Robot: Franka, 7 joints.
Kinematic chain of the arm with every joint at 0, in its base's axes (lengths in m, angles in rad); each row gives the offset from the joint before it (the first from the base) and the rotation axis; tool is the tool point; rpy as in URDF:
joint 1: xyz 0 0 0.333 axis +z
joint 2: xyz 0 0 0 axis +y
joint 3: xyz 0 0 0.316 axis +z
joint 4: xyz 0.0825 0 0 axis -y
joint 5: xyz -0.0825 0 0.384 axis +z
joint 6: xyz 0 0 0 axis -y
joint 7: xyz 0.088 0 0 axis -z
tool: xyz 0 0 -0.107 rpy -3.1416 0 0
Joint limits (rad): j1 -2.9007..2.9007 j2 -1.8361..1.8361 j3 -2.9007..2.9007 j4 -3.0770..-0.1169 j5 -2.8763..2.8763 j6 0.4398..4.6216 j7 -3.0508..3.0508
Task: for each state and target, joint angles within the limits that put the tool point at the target. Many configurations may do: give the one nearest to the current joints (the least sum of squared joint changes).
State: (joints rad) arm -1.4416 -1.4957 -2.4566 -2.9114 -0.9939 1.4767 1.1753
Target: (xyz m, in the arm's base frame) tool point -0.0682 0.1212 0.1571
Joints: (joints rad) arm -1.5179 -0.7079 -2.3310 -2.8530 -0.9056 0.8796 1.1753
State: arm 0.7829 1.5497 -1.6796 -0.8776 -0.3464 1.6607 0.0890
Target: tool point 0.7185 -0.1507 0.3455
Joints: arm 0.5558 1.6258 -1.5892 -1.0714 -0.3157 1.6041 0.0890
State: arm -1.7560 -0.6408 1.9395 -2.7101 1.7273 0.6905 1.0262
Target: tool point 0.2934 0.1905 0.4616
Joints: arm -1.7733 0.1339 2.0260 -2.5686 1.6704 0.4398 1.0262
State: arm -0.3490 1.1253 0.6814 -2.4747 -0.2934 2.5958 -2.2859
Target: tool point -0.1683 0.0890 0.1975
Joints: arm -0.0985 1.4691 0.6550 -3.0770 -0.2268 1.9834 -2.2859
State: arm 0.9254 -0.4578 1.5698 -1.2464 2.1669 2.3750 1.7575
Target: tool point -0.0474 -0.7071 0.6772
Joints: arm 2.0643 -0.4420 2.3157 -1.2706 2.1156 2.1508 1.7575
